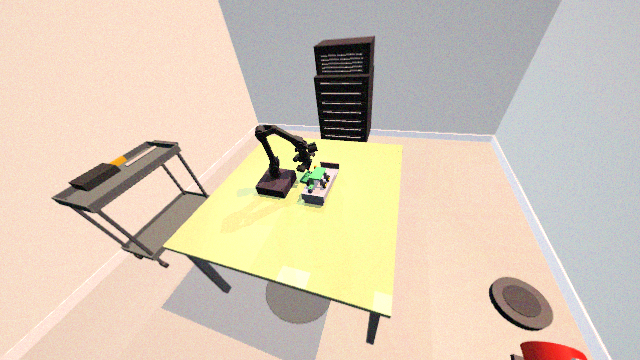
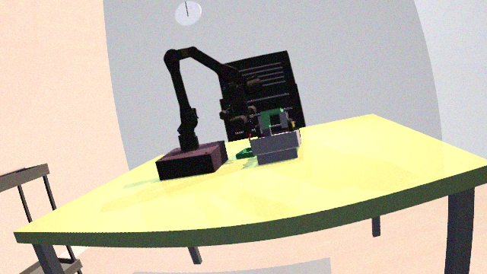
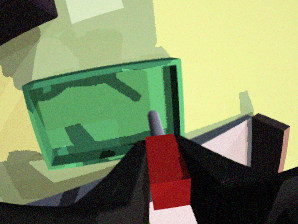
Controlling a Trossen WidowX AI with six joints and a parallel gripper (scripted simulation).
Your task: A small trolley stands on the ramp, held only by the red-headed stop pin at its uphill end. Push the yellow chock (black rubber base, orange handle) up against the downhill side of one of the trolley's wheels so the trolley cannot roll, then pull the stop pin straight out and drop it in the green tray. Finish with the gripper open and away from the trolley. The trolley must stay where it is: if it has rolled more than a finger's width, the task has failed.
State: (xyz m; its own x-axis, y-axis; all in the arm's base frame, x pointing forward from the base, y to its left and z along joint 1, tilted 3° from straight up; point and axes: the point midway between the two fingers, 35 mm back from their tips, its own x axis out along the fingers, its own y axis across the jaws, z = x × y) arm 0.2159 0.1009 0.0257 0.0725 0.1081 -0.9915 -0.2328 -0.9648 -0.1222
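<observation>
Right now my gripper tip is 60 mm short of the yellow chock, 50 mm to the left of it and 10 mm below it. From my gripper tip the other things lie so: stop pin (right at my gripper tip); grey ramp (110 mm ahead, 140 mm to the right, 20 mm below); green trolley (110 mm ahead, 140 mm to the right, 40 mm above).
</observation>
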